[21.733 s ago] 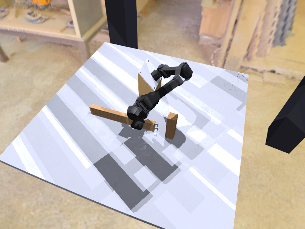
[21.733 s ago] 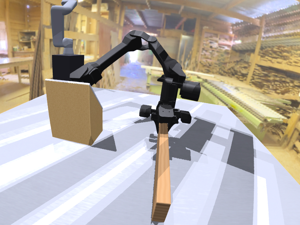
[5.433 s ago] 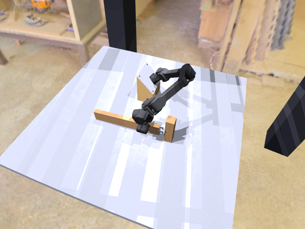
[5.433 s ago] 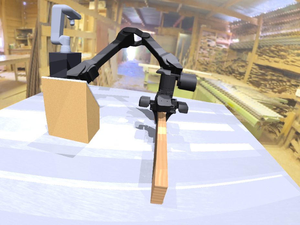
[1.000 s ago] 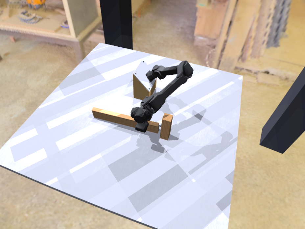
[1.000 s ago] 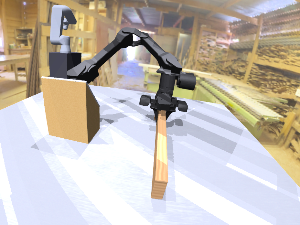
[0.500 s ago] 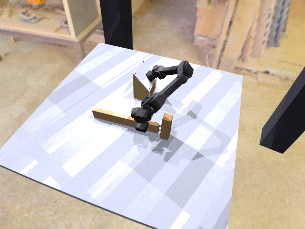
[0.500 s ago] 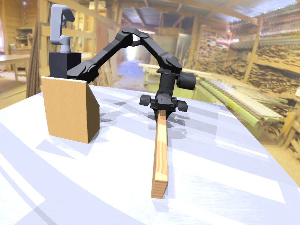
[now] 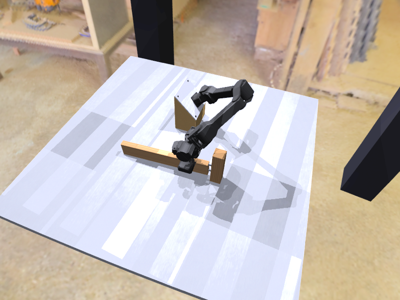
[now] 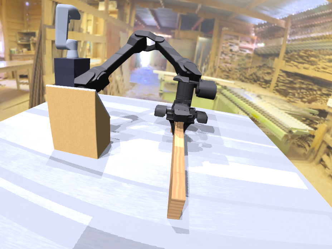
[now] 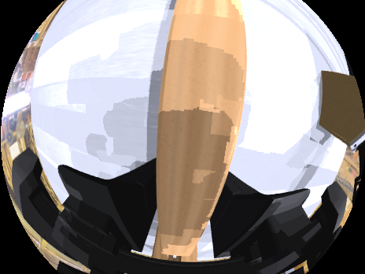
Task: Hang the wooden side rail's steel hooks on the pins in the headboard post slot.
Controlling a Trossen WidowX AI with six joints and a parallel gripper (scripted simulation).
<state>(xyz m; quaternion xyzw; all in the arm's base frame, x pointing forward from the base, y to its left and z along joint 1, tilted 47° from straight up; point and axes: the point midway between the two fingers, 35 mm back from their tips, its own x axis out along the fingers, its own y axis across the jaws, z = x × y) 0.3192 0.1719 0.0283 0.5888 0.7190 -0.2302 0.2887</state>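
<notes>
Right now my gripper tip is 2 cm past the headboard post, 12 cm to the right of it and 4 cm below it.
</notes>
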